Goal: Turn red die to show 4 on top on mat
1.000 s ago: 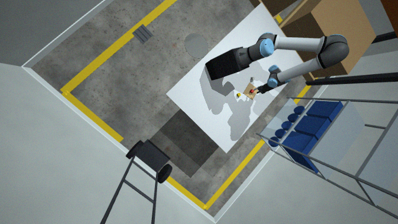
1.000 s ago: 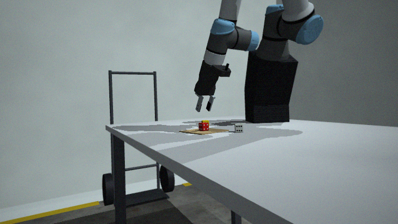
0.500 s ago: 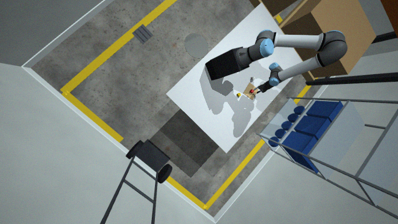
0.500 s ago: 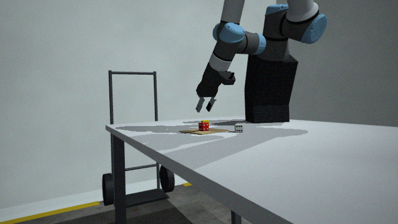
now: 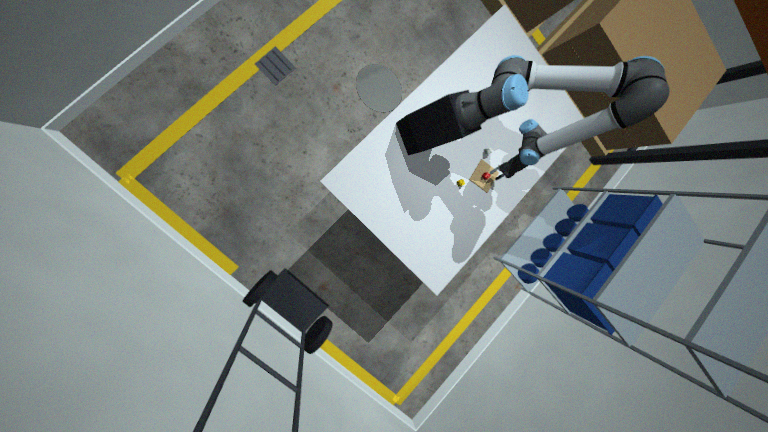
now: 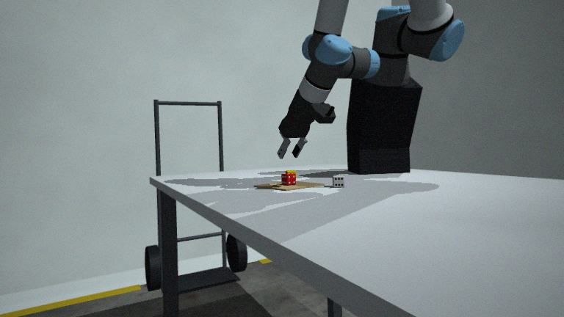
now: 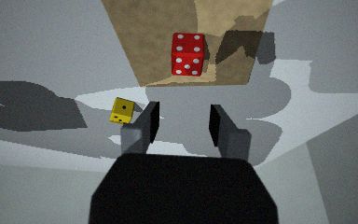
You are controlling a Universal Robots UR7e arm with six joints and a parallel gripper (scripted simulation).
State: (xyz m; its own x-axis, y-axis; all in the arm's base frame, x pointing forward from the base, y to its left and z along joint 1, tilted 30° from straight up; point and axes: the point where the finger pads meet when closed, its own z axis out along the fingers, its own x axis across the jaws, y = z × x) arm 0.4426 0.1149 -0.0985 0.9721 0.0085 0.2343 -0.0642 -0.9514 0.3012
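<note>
My hand is 10 mm to the left of the red die and 80 mm above it. The rest, counted from my hand: yellow die 80 mm behind, 150 mm to the right, 80 mm below; white die 90 mm behind, 100 mm to the left, 80 mm below; tan mat 10 mm to the right, 90 mm below.
</note>
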